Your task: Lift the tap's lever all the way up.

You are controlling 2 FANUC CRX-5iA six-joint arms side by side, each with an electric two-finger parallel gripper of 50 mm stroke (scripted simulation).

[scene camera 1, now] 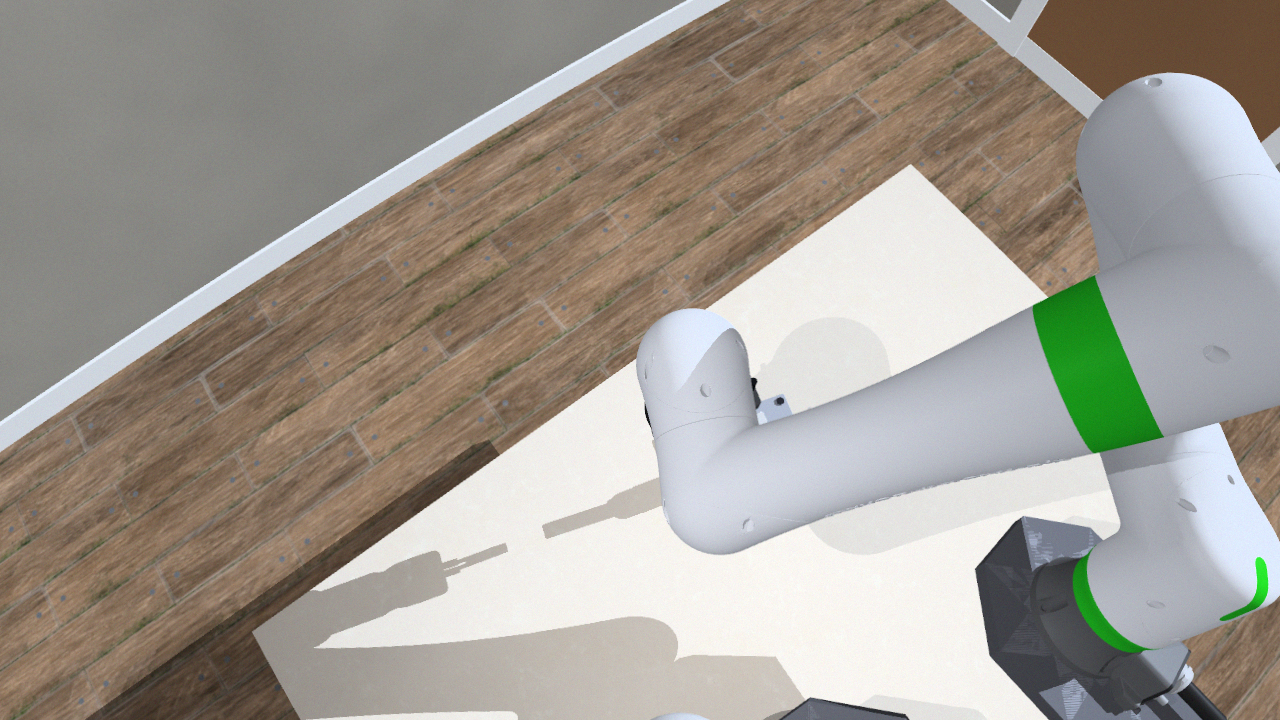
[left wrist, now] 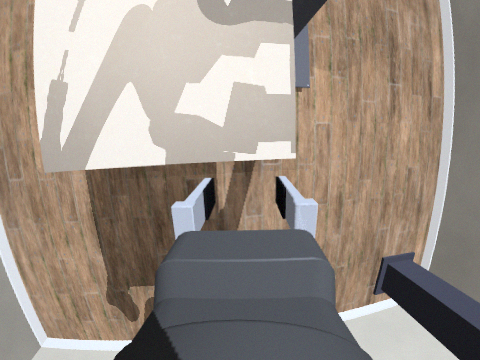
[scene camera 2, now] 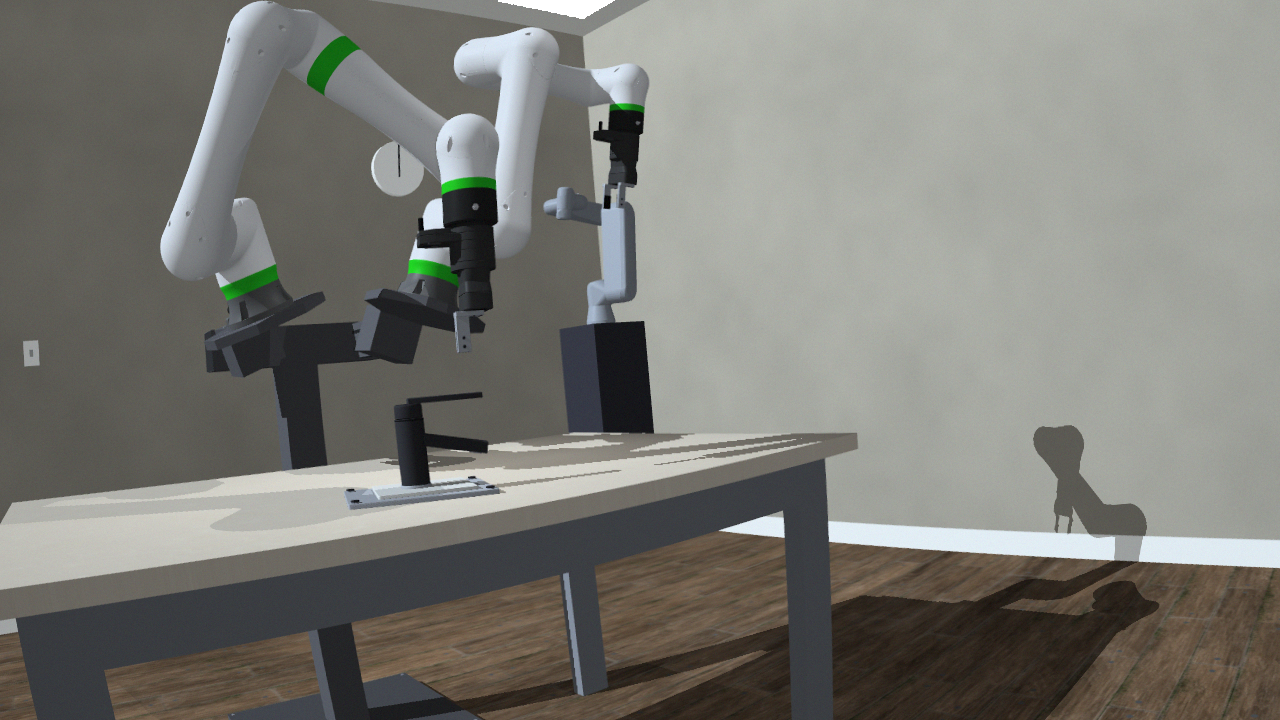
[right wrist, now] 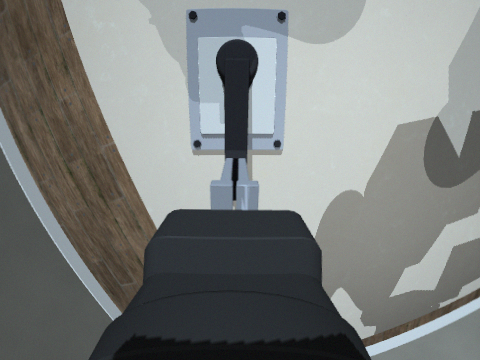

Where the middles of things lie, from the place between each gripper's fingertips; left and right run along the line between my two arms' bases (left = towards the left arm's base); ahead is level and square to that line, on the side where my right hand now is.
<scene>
My right gripper (scene camera 2: 464, 352) is now 90 mm above the flat black lever (right wrist: 236, 70), 40 mm to the left of it and 10 mm past it. The rest, counted from my right hand: black tap (scene camera 2: 412, 440): 130 mm below, 70 mm to the right, 20 mm behind; then grey base plate (scene camera 2: 356, 499): 230 mm below, 100 mm to the right, 30 mm behind.
The flat black lever is 46 cm ahead of my left hand (scene camera 2: 613, 208), 72 cm to the right of it and 45 cm below it. Round my left hand: black tap: 45 cm ahead, 75 cm to the right, 49 cm below; grey base plate: 44 cm ahead, 78 cm to the right, 59 cm below.
</scene>
